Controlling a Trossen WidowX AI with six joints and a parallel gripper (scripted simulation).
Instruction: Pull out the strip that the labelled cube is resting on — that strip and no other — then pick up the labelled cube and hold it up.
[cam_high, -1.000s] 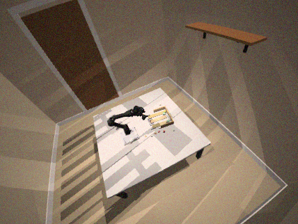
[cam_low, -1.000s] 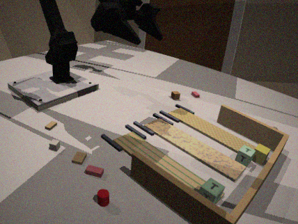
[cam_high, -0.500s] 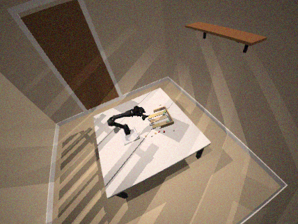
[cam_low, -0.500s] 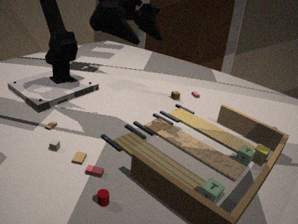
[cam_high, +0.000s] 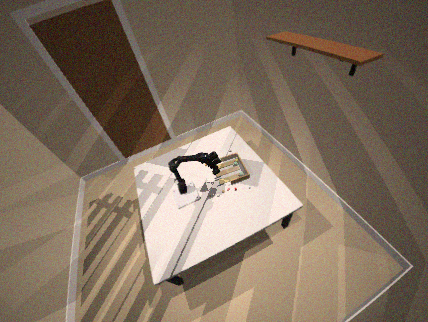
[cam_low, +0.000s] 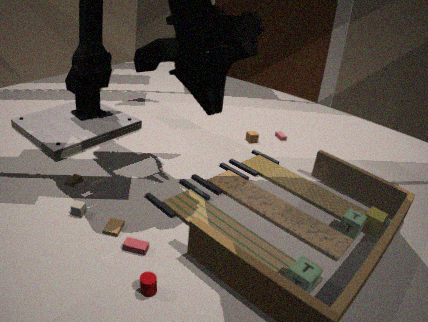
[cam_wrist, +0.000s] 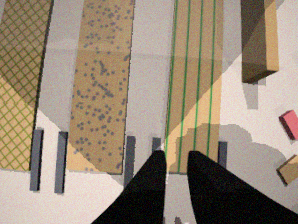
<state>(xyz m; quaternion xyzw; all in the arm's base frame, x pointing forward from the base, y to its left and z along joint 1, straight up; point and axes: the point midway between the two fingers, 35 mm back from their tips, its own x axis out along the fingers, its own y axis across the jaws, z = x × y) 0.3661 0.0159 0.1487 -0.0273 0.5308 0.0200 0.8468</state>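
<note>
Now: gripper tip 7 cm past the grey cube, 18 cm to the left of it and 13 cm above it.
</note>
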